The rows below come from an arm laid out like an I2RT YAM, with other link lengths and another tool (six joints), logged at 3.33 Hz.
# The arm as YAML. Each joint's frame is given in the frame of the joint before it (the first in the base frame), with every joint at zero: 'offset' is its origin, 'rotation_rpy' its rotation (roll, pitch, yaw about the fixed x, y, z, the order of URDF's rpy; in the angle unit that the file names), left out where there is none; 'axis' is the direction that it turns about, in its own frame. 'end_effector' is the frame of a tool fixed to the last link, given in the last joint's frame.
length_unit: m
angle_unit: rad
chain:
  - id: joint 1
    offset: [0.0, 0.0, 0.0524]
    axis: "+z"
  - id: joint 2
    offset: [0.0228, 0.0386, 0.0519]
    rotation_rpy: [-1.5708, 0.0, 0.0]
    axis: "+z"
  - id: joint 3
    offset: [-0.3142, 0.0, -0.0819]
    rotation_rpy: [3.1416, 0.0, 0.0]
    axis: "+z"
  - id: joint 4
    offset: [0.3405, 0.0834, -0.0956]
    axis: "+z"
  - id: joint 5
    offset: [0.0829, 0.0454, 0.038]
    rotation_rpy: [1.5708, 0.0, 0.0]
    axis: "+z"
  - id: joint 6
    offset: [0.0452, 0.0, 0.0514]
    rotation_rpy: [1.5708, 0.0, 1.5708]
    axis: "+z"
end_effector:
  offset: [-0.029, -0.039, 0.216]
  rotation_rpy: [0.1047, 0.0, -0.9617]
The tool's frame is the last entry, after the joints.
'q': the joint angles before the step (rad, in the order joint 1, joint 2, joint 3, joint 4, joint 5, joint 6). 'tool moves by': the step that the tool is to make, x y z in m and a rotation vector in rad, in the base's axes. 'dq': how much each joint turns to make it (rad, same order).
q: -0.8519, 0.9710, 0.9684, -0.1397, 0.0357, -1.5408
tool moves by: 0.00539, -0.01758, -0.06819, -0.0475, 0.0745, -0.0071
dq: 0.0007, 0.0311, -0.1624, 0.1842, 0.0205, -0.0853
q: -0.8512, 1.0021, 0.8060, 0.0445, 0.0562, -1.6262
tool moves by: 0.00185, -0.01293, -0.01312, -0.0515, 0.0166, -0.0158
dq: 0.0002, 0.0303, -0.0464, 0.1074, 0.0221, -0.0439
